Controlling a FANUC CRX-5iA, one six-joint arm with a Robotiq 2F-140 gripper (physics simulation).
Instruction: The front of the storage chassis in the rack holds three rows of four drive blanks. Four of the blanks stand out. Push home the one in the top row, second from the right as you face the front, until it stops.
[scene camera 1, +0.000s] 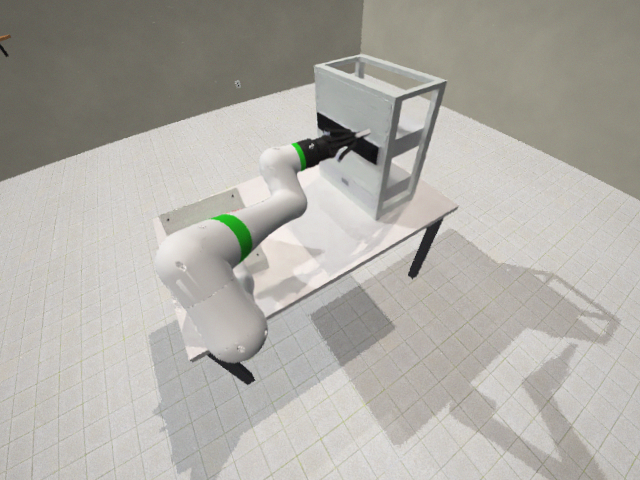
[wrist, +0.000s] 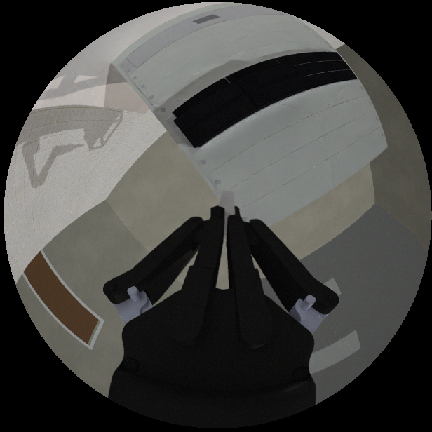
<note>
In view: my gripper (scene camera 1: 368, 132).
My gripper shows as well in the wrist view (wrist: 226, 200).
</note>
